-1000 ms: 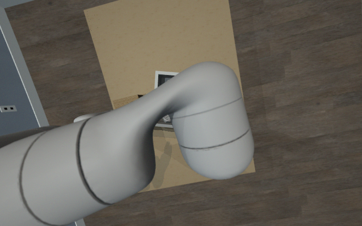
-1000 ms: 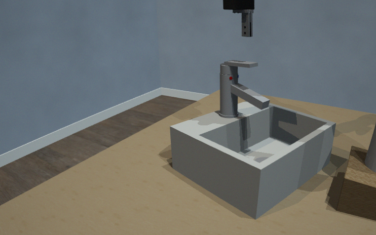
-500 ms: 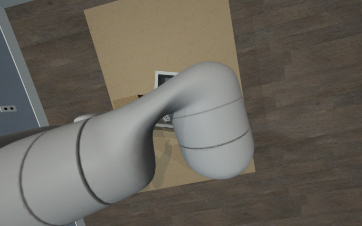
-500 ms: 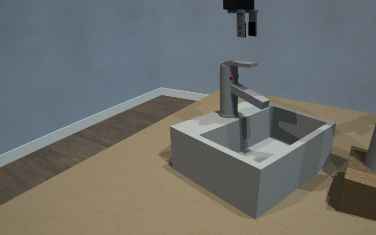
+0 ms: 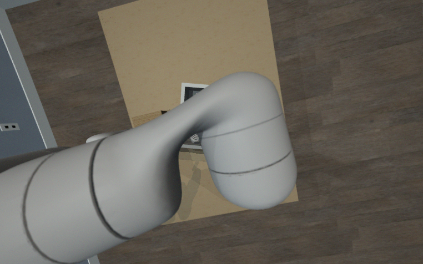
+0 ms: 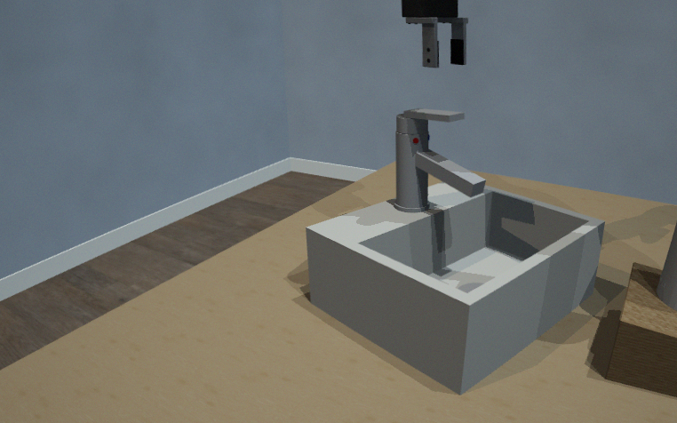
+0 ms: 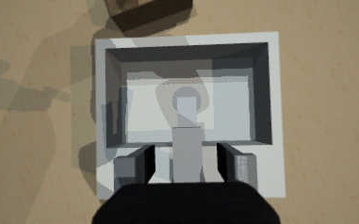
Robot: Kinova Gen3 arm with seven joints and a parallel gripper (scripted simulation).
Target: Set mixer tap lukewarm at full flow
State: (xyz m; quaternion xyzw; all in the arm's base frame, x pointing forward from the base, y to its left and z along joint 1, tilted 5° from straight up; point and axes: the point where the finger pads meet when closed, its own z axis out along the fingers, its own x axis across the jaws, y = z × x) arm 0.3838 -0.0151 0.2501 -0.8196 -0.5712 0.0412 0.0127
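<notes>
My gripper is now 9 cm above the flat lever, 2 cm short of it and 1 cm to the left of it. The rest, counted from my hand: grey square sink: 32 cm below, 5 cm behind, 2 cm to the left; grey mixer tap: 13 cm below, 4 cm ahead, 1 cm to the right.
</notes>
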